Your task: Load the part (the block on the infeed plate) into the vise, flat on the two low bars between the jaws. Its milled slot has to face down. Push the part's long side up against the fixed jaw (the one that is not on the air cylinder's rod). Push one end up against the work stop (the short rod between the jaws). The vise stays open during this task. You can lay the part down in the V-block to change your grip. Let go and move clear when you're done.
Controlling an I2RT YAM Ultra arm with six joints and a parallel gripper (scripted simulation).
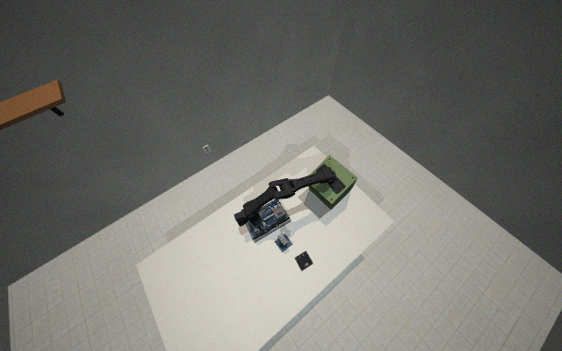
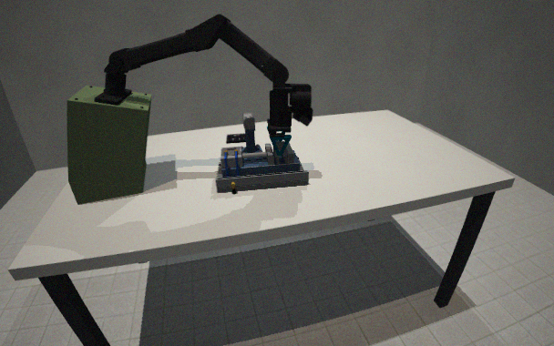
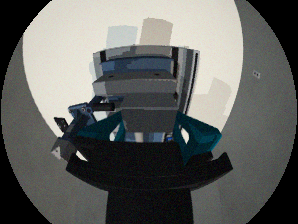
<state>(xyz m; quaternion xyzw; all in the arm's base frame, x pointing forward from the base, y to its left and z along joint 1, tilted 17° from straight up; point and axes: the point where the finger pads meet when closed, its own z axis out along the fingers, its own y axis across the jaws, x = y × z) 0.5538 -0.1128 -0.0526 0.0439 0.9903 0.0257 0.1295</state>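
The grey block part is 10 mm below my hand. The rest, counted from my hand: cylinder rod: 80 mm behind, 30 mm to the left, 20 mm below; then air cylinder: 160 mm behind, 30 mm to the left, 20 mm below; then vise: 60 mm below, 60 mm behind, 30 mm to the left.
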